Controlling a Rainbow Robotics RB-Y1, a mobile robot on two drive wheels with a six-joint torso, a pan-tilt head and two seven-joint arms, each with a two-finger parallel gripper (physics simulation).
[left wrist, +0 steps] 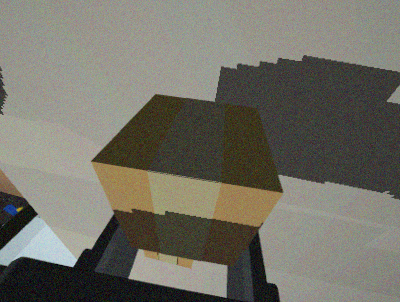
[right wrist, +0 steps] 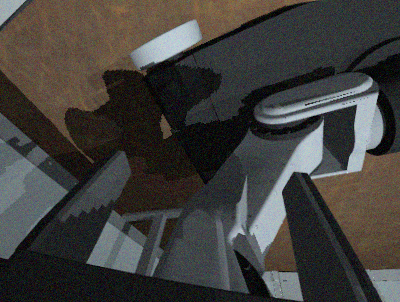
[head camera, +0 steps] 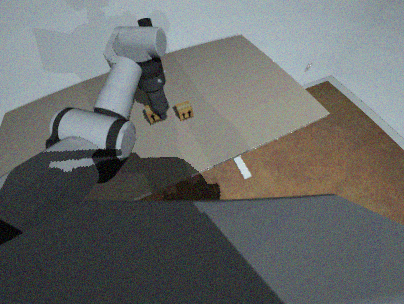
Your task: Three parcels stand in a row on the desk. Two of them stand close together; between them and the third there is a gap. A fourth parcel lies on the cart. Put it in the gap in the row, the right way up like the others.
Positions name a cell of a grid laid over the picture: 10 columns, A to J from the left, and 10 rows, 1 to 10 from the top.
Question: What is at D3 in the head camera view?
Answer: My left gripper.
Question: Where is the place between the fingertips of my right gripper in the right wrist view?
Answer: F6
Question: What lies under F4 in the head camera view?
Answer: A desk.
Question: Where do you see a brown parcel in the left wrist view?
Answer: E6
